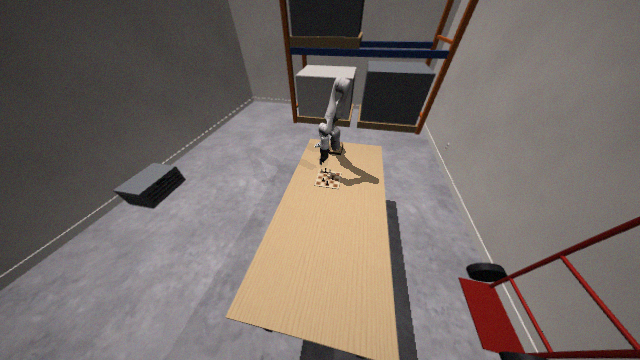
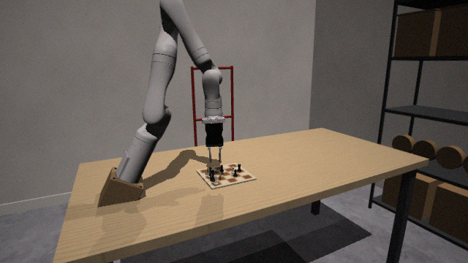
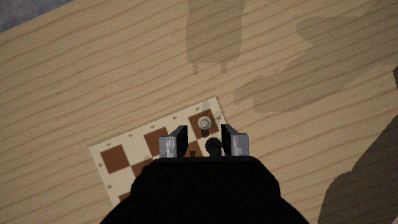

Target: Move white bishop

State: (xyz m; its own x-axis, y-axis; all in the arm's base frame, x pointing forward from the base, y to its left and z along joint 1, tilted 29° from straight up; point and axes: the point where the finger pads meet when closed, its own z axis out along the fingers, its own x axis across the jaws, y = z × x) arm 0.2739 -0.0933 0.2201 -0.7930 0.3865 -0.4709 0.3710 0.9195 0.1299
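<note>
Now: the white bishop 100 mm below my hand. Round my hand: black piece 40 mm to the left, 100 mm below; then chessboard 80 mm ahead, 70 mm to the left, 120 mm below.
</note>
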